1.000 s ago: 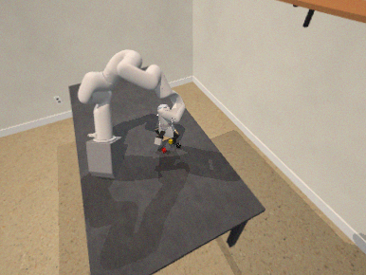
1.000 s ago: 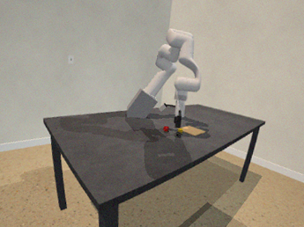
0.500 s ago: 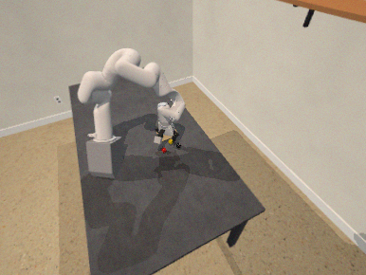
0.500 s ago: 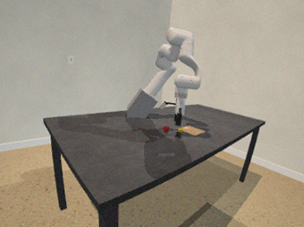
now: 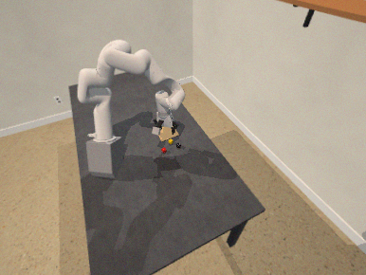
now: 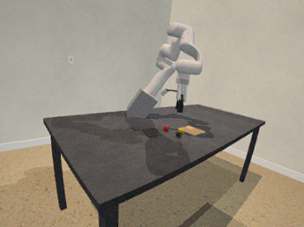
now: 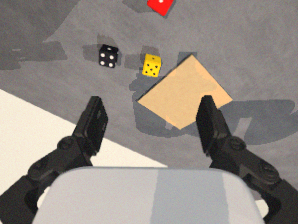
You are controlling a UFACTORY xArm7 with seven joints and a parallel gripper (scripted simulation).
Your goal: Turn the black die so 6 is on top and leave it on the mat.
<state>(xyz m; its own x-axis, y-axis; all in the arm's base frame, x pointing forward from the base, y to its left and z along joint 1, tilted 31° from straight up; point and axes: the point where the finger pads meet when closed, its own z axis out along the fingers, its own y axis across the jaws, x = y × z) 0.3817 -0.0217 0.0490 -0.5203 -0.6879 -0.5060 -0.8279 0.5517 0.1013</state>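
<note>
Now: the black die 6 cm ahead of my hand, 3 cm to the right of it and 14 cm below it. Round my hand: yellow die (2 cm ahead, 2 cm to the left, 14 cm below); red die (4 cm behind, 5 cm to the right, 14 cm below); mat (1 cm ahead, 13 cm to the left, 15 cm below).
</note>
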